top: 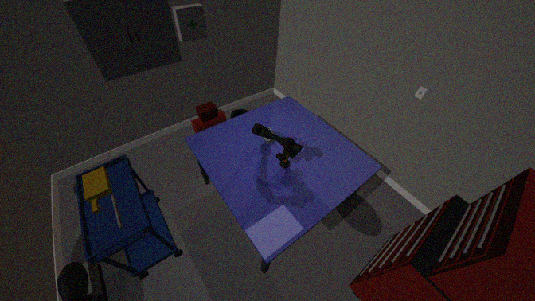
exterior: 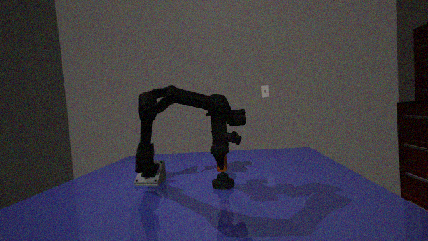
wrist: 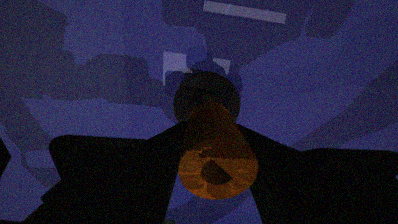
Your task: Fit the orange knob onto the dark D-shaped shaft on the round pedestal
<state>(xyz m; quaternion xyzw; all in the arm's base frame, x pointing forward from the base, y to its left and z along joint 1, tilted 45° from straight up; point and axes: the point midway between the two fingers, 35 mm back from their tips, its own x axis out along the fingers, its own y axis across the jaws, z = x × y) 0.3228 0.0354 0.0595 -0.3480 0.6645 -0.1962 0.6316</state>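
Now: the orange knob 2 cm above my gripper tip. From my gripper tip the other things lie so: dark round pedestal 4 cm below.
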